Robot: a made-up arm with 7 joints. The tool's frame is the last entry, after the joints. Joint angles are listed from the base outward.
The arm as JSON. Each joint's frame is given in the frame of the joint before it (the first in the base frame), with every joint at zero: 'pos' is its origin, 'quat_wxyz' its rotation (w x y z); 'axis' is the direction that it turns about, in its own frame. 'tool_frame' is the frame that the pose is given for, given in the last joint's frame.
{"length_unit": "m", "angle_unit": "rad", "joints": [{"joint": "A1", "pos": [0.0, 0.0, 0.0], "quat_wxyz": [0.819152, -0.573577, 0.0, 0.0], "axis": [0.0, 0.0, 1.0]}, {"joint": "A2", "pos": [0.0, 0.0, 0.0], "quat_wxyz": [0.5, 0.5, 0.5, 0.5], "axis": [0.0, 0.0, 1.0]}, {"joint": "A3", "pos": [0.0, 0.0, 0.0], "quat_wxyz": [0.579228, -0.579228, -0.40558, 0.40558], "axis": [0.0, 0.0, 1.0]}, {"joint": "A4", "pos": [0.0, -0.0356, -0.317], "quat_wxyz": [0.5, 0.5, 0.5, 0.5], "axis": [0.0, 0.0, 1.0]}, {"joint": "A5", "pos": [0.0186, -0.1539, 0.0], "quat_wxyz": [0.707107, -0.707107, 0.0, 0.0], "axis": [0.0, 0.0, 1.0]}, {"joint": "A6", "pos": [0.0, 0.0, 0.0], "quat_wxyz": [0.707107, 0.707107, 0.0, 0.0], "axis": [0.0, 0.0, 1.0]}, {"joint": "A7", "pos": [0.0, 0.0, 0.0], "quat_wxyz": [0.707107, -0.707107, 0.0, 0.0], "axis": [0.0, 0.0, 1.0]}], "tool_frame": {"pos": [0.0, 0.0, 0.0], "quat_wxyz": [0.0, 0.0, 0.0, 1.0]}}
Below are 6 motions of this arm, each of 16 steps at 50 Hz.
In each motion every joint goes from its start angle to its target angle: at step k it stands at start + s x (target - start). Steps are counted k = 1, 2, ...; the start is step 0. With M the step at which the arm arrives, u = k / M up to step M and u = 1 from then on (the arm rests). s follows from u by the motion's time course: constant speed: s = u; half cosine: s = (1 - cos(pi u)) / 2; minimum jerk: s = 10 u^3 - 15 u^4 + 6 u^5.
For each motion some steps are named. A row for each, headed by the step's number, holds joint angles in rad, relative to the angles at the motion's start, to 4 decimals.
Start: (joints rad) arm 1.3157 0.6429 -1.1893 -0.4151 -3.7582 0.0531 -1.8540
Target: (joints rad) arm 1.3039 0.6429 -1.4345 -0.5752 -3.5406 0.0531 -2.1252
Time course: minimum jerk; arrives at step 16
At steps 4, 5, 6, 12, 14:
4: -0.0012 0.0000 -0.0254 -0.0166 0.0225 0.0000 -0.0281
5: -0.0021 0.0000 -0.0441 -0.0288 0.0392 0.0000 -0.0488
6: -0.0032 0.0000 -0.0675 -0.0441 0.0599 0.0000 -0.0746
12: -0.0106 0.0000 -0.2198 -0.1435 0.1951 0.0000 -0.2431
14: -0.0116 0.0000 -0.2413 -0.1575 0.2141 0.0000 -0.2668

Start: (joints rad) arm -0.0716 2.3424 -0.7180 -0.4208 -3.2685 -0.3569 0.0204
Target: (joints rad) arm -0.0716 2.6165 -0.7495 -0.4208 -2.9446 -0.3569 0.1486
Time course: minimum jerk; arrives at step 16
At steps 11, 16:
11: 0.0000 0.2248 -0.0258 0.0000 0.2656 0.0000 0.1051
16: 0.0000 0.2741 -0.0315 0.0000 0.3239 0.0000 0.1282

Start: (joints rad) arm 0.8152 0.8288 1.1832 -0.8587 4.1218 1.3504 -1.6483
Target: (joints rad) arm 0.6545 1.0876 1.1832 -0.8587 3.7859 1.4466 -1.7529
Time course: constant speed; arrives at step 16
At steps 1, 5, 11, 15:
1: -0.0100 0.0162 0.0000 0.0000 -0.0210 0.0060 -0.0065
5: -0.0502 0.0809 0.0000 0.0000 -0.1050 0.0301 -0.0327
11: -0.1105 0.1779 0.0000 0.0000 -0.2309 0.0661 -0.0719
15: -0.1507 0.2426 0.0000 0.0000 -0.3149 0.0902 -0.0981

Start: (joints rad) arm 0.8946 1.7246 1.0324 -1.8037 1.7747 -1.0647 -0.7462
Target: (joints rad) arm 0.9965 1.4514 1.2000 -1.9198 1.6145 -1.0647 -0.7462
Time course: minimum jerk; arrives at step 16
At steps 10, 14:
10: 0.0739 -0.1980 0.1215 -0.0841 -0.1161 0.0000 0.0000
14: 0.1003 -0.2688 0.1649 -0.1142 -0.1576 0.0000 0.0000

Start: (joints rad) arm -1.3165 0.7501 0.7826 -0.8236 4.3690 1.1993 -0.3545
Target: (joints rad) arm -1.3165 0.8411 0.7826 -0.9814 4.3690 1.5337 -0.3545
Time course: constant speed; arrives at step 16
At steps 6, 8, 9, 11, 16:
6: 0.0000 0.0341 0.0000 -0.0592 0.0000 0.1254 0.0000
8: 0.0000 0.0455 0.0000 -0.0789 0.0000 0.1672 0.0000
9: 0.0000 0.0512 0.0000 -0.0888 0.0000 0.1881 0.0000
11: 0.0000 0.0626 0.0000 -0.1085 0.0000 0.2299 0.0000
16: 0.0000 0.0910 0.0000 -0.1578 0.0000 0.3344 0.0000

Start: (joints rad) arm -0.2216 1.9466 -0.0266 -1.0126 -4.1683 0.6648 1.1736
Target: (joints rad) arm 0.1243 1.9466 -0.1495 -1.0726 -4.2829 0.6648 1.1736
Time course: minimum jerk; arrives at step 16
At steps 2, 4, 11, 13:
2: 0.0056 0.0000 -0.0020 -0.0010 -0.0018 0.0000 0.0000
4: 0.0358 0.0000 -0.0127 -0.0062 -0.0119 0.0000 0.0000
11: 0.2836 0.0000 -0.1008 -0.0492 -0.0940 0.0000 0.0000
13: 0.3290 0.0000 -0.1169 -0.0571 -0.1090 0.0000 0.0000

